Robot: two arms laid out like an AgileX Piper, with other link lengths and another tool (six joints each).
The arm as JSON. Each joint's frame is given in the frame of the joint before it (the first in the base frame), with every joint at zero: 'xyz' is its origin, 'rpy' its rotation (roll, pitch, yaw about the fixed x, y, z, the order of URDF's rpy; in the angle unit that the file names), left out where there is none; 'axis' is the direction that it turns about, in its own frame. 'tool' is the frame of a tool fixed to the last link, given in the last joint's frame.
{
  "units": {
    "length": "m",
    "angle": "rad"
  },
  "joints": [
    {
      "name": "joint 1",
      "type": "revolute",
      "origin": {
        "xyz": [
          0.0,
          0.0,
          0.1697
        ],
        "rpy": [
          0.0,
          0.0,
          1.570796
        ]
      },
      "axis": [
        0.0,
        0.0,
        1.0
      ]
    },
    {
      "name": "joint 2",
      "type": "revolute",
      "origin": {
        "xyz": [
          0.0,
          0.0,
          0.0
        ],
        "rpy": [
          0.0,
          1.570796,
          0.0
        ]
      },
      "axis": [
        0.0,
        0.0,
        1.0
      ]
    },
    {
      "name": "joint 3",
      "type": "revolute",
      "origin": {
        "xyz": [
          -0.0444,
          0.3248,
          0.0
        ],
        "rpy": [
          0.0,
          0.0,
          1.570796
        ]
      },
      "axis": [
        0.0,
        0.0,
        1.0
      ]
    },
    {
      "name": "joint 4",
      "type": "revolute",
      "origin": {
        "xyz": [
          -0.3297,
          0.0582,
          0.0
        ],
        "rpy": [
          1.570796,
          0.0,
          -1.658
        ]
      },
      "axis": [
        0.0,
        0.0,
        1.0
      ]
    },
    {
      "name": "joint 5",
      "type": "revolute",
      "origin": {
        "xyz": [
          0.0,
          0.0,
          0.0
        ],
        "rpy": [
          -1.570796,
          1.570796,
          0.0
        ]
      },
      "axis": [
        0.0,
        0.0,
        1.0
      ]
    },
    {
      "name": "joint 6",
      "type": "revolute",
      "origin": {
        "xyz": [
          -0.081,
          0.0,
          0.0
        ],
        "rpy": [
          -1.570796,
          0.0,
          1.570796
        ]
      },
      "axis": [
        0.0,
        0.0,
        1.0
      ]
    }
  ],
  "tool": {
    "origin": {
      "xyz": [
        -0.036,
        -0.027,
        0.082
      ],
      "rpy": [
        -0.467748,
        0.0,
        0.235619
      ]
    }
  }
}
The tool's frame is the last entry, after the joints.
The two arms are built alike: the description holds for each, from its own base.
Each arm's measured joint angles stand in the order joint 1, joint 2, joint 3, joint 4, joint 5, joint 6.
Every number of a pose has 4 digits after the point. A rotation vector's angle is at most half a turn.
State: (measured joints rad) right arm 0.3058 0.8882 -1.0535 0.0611 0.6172 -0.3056; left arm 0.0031 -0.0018 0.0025 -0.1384 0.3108 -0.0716
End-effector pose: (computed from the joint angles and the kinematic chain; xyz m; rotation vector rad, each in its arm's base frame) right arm 0.2621 0.1066 0.4647 2.4030 0.0293 1.7121; left arm 0.1555 0.0128 0.1958 2.1346 -0.4749 1.6954
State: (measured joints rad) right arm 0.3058 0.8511 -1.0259 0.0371 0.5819 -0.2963; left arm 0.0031 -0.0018 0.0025 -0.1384 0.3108 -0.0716
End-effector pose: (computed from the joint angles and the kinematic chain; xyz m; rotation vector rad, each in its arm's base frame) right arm 0.2563 0.1018 0.4671 2.3580 0.0095 1.7627; left arm 0.1555 0.0128 0.1958 2.1346 -0.4749 1.6954
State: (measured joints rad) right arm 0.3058 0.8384 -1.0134 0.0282 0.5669 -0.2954; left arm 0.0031 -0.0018 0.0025 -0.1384 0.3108 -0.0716
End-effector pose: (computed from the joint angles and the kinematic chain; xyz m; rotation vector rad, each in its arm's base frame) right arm 0.2547 0.1001 0.4668 2.3400 0.0058 1.7799; left arm 0.1555 0.0128 0.1958 2.1346 -0.4749 1.6954
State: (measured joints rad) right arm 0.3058 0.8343 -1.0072 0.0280 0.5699 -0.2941; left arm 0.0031 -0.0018 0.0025 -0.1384 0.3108 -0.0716
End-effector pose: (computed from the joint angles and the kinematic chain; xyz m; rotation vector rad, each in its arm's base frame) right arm 0.2534 0.0998 0.4647 2.3441 0.0067 1.7734; left arm 0.1555 0.0128 0.1958 2.1346 -0.4749 1.6954
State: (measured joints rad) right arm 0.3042 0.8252 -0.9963 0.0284 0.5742 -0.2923; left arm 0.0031 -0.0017 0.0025 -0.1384 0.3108 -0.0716
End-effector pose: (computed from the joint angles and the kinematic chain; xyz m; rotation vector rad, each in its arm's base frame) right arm 0.2509 0.0987 0.4616 2.3491 0.0053 1.7650; left arm 0.1555 0.0128 0.1958 2.1347 -0.4749 1.6952
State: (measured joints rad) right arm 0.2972 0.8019 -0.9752 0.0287 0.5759 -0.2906; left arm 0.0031 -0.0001 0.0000 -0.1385 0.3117 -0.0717
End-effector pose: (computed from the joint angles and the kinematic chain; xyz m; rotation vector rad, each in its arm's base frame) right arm 0.2454 0.0951 0.4580 2.3475 -0.0051 1.7623; left arm 0.1556 0.0127 0.1966 2.1345 -0.4748 1.6952
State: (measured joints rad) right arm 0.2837 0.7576 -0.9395 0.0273 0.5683 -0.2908; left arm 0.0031 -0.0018 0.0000 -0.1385 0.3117 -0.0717
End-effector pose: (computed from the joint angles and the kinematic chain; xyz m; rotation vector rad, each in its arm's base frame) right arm 0.2361 0.0885 0.4541 2.3299 -0.0268 1.7758; left arm 0.1555 0.0127 0.1969 2.1332 -0.4753 1.6971
